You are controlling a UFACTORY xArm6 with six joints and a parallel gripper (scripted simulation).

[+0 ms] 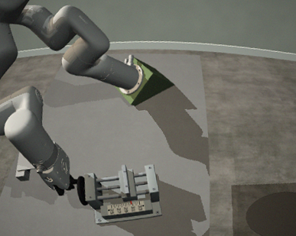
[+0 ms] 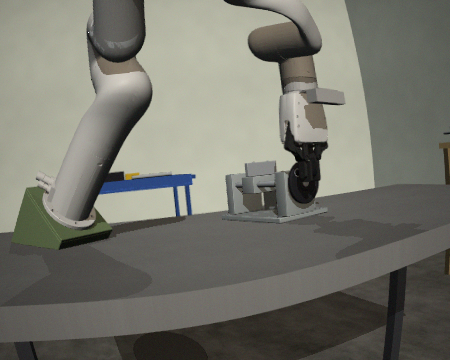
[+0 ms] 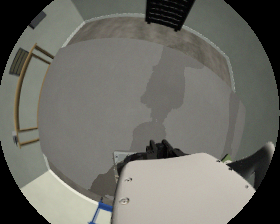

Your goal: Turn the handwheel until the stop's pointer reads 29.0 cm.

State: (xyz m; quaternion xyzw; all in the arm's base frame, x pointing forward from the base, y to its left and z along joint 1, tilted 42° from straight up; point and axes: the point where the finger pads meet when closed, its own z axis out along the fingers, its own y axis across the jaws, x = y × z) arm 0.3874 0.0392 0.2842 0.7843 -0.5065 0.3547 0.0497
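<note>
The black handwheel is 2 cm to the left of my hand and 1 cm below it. Round my hand: movable stop: 18 cm to the left, 1 cm below, 1 cm behind.
</note>
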